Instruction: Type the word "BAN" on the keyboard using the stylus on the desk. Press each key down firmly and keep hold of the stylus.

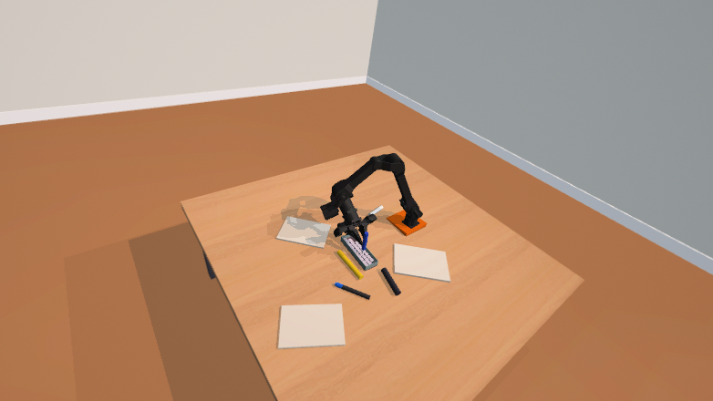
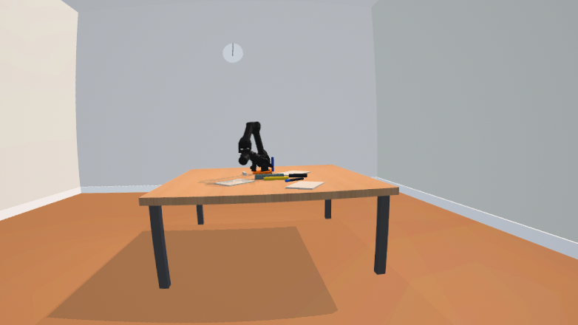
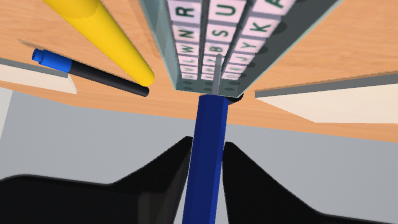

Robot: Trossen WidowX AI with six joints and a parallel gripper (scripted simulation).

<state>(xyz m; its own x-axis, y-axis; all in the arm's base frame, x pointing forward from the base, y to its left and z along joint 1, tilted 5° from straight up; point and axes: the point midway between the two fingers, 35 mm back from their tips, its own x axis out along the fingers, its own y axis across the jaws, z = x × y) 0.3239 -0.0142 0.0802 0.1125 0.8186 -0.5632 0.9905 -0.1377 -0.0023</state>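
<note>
My gripper tip is now 80 mm short of the yellow marker, 10 mm to the right of it and 60 mm above it. The rest, counted from my gripper tip: stylus tip (50 mm below); stylus (20 mm below); black marker (170 mm to the left, 60 mm below).
</note>
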